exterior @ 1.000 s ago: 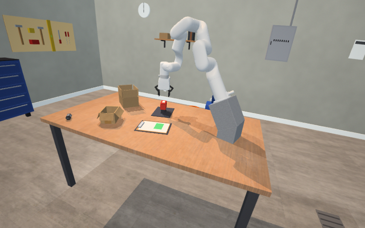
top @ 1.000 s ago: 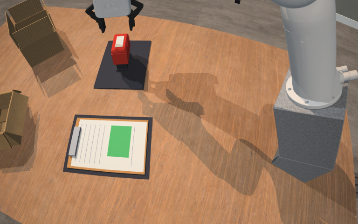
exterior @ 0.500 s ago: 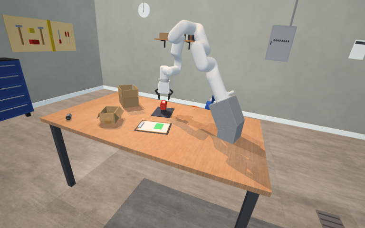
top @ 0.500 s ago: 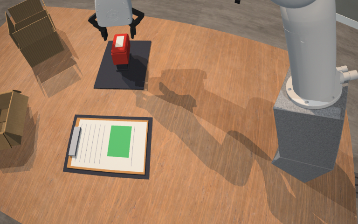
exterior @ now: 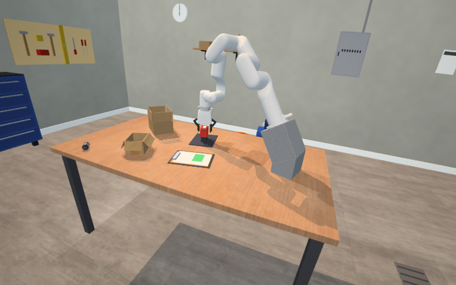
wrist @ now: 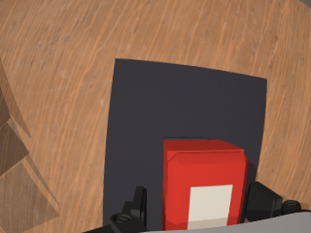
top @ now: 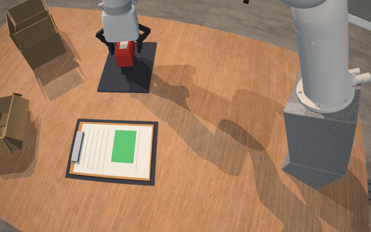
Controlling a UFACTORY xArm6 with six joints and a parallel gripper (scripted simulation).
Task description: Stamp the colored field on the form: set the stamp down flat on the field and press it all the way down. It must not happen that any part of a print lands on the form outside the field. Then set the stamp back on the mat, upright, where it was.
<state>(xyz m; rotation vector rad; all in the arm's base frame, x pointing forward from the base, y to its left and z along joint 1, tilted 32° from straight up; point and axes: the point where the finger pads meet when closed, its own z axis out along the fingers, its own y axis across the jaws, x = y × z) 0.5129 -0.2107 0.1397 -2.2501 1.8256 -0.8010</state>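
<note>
Right now my hand is 30 mm above the red stamp. The rest, counted from my hand: clipboard: 300 mm to the left, 70 mm below; then dark mat: 80 mm below; then small dark object: 680 mm ahead, 370 mm to the left, 60 mm below.
</note>
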